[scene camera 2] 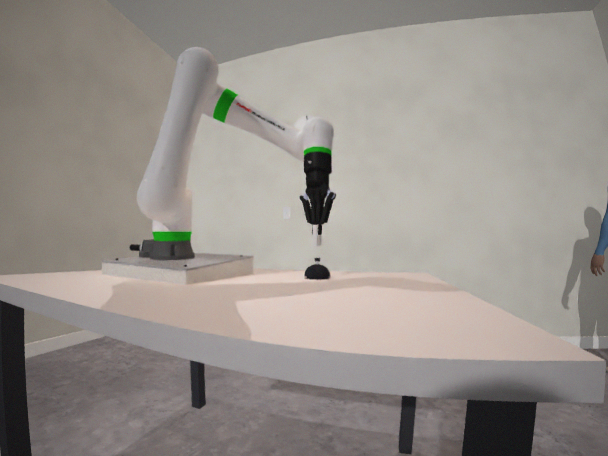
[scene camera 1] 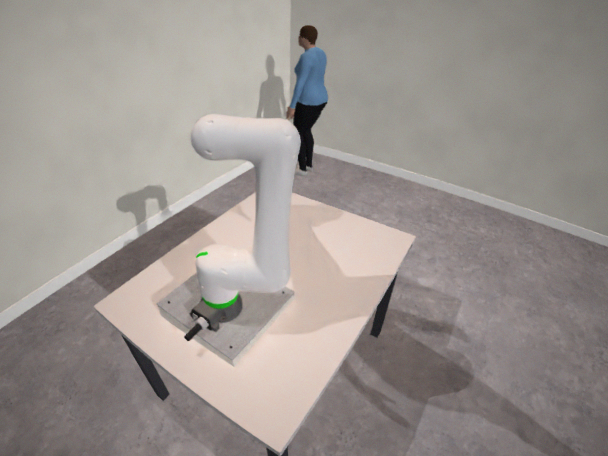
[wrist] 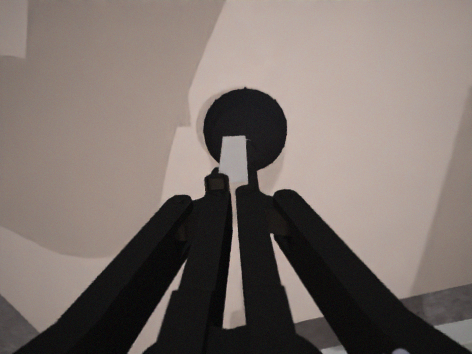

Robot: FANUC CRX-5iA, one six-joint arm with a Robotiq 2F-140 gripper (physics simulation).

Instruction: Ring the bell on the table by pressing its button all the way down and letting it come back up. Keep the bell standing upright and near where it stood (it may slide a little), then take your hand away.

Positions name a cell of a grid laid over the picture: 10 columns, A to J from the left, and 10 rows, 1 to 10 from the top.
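What I see here is my gripper, which appears in the wrist view (E5) and also in scene camera 2 (F6).
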